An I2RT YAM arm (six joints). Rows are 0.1 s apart.
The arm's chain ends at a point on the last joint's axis. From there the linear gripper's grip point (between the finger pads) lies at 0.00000 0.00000 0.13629 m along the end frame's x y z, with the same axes.
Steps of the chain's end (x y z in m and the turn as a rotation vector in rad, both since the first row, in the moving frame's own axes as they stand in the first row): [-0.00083, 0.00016, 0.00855, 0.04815, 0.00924, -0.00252]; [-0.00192, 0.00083, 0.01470, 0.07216, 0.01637, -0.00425]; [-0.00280, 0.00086, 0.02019, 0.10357, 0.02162, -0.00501]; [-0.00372, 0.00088, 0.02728, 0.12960, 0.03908, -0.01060]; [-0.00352, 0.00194, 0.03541, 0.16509, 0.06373, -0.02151]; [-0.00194, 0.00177, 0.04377, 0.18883, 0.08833, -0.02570]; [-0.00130, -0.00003, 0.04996, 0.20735, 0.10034, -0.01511]
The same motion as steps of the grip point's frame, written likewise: [0.00042, -0.00640, 0.00839, 0.04815, 0.00924, -0.00252]; [0.00029, -0.00900, 0.01433, 0.07216, 0.01637, -0.00425]; [0.00011, -0.01324, 0.01943, 0.10357, 0.02162, -0.00501]; [0.00150, -0.01676, 0.02603, 0.12960, 0.03908, -0.01060]; [0.00488, -0.02053, 0.03328, 0.16509, 0.06373, -0.02151]; [0.00968, -0.02393, 0.04082, 0.18883, 0.08833, -0.02570]; [0.01204, -0.02814, 0.04636, 0.20735, 0.10034, -0.01511]
